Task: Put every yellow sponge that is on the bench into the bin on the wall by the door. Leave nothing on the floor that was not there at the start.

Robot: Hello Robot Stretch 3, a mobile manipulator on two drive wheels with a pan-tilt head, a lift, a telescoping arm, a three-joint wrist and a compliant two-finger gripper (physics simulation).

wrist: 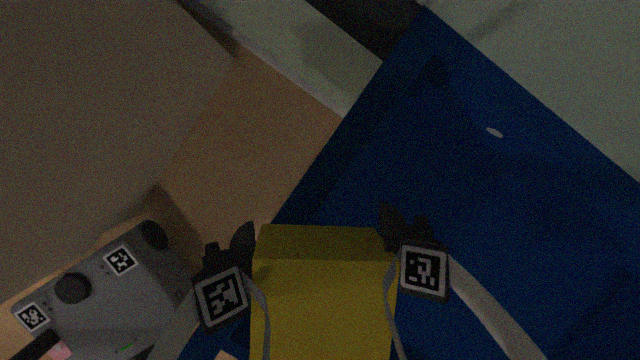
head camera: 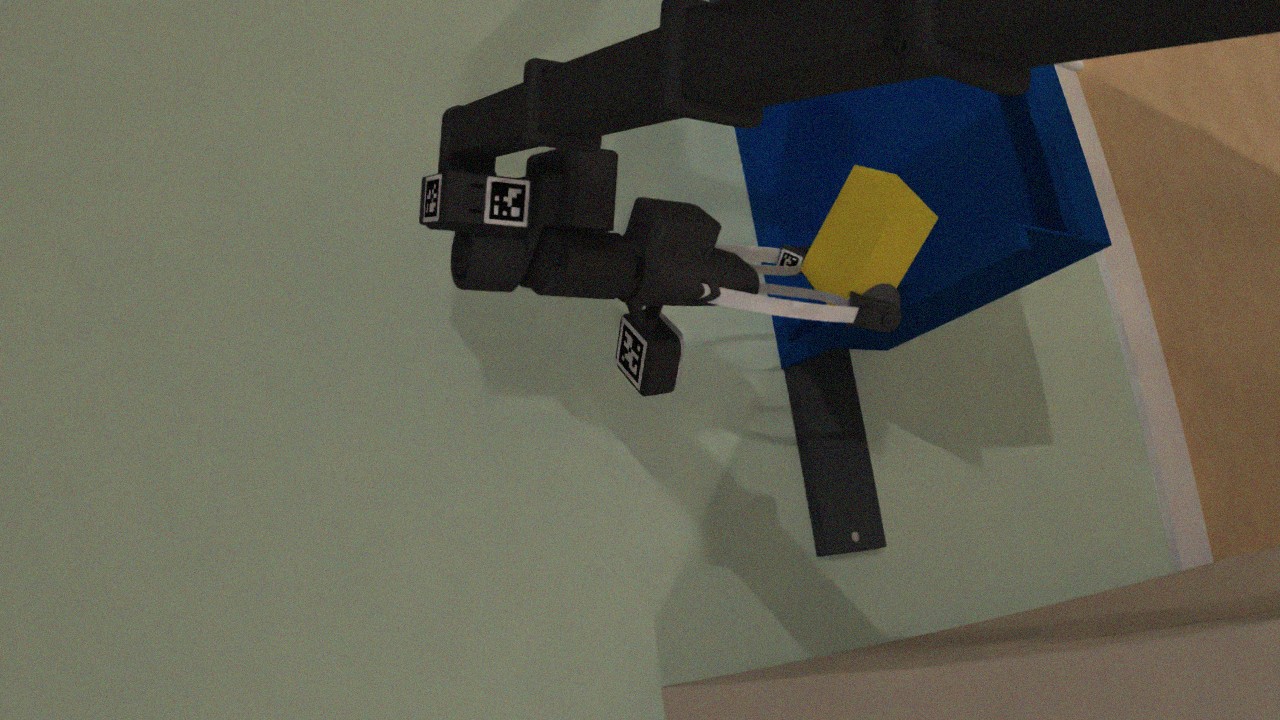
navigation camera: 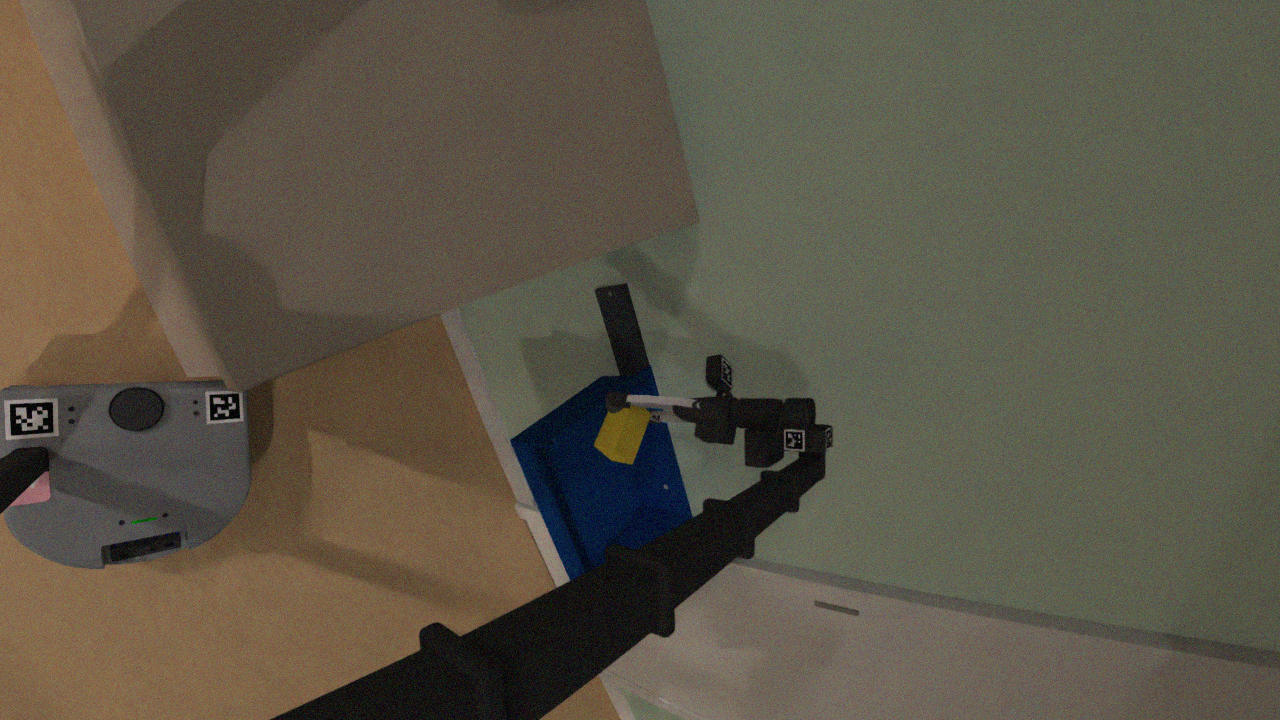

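Where they show: gripper, fingertip midpoint: (wrist: 317, 236) (head camera: 868, 288) (navigation camera: 619, 408); robot's base at its link origin: (navigation camera: 138, 407).
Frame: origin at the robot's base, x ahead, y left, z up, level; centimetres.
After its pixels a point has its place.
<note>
A yellow sponge (head camera: 868, 228) @(x -6.5, y -59.1, z 76.3 cm) (navigation camera: 622, 436) @(x -6.2, y -58.5, z 76.4 cm) (wrist: 322, 310) @(x -3.4, y -63.2, z 76.3 cm) is held between the two fingertips of my gripper (head camera: 836, 282) @(x -2.2, y -64.0, z 71.2 cm) (navigation camera: 635, 410) @(x -2.2, y -64.0, z 71.2 cm) (wrist: 317, 236) @(x -2.2, y -64.0, z 71.2 cm), which is shut on it. The blue bin (head camera: 971, 143) @(x -16.6, y -65.4, z 57.5 cm) (navigation camera: 559, 483) @(x -17.5, y -61.1, z 57.5 cm) (wrist: 500, 200) @(x -14.0, y -80.1, z 57.5 cm) is on the green wall. The sponge shows against the bin's open inside in the head and navigation views, near one end of it; how high it is relative to the rim is hard to tell. My arm hides part of the bin in the head and navigation views. The bench with sponges cannot be made out.
A dark strip (head camera: 836, 483) @(x 15.3, y -70.4, z 67.1 cm) (navigation camera: 622, 326) @(x 13.5, y -71.1, z 66.7 cm) on the wall runs out from behind the bin. A large brown-grey surface (head camera: 1029, 662) @(x 15.3, y -30.5, z 91.1 cm) (navigation camera: 402, 179) @(x 20.1, y -15.6, z 91.0 cm) stands near it. A pale door-like panel (navigation camera: 760, 644) @(x -67.0, y -104.4, z 81.7 cm) lies beyond the bin. My base (navigation camera: 179, 465) @(x -10.2, y -5.6, z 16.0 cm) (wrist: 115, 310) @(x -9.6, y -4.0, z 16.0 cm) is on the wooden floor (navigation camera: 358, 537) @(x -37.0, y -41.8, z 0.0 cm).
</note>
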